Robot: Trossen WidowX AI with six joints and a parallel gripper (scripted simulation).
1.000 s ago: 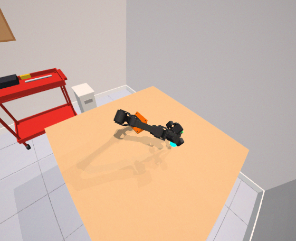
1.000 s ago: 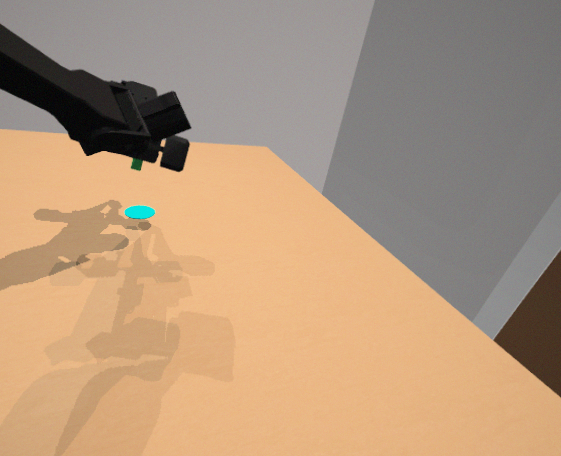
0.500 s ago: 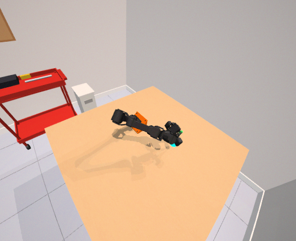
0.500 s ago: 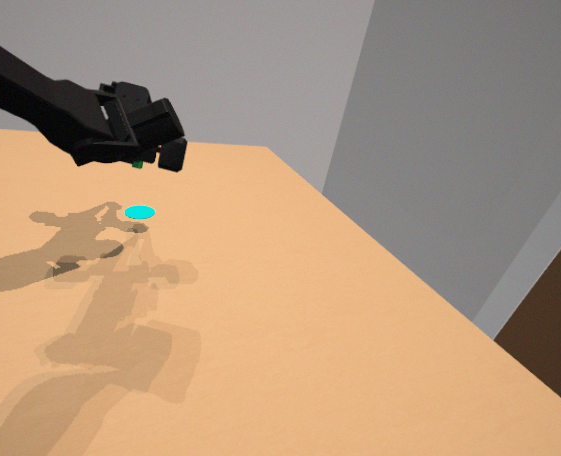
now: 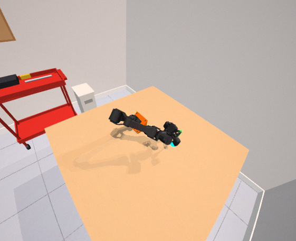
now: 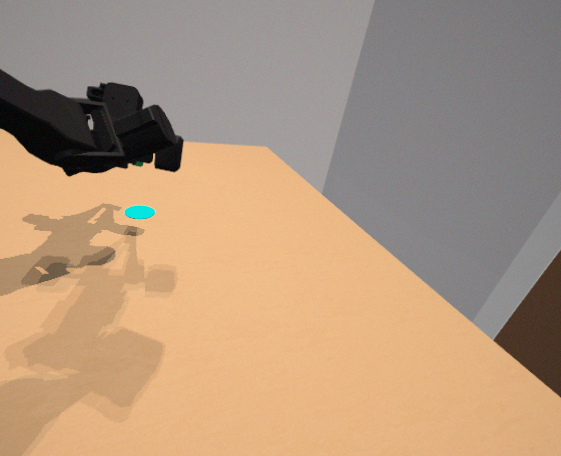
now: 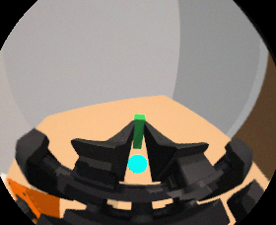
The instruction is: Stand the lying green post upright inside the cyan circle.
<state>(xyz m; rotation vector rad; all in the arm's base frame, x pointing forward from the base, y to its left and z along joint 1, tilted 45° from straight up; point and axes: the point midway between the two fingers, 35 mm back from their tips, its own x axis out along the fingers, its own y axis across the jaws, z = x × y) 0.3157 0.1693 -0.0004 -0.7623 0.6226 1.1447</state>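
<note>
My gripper tip is 1 cm to the left of the cyan circle and 16 cm above it. The rest, counted from my gripper tip: green post (2 cm below).
</note>
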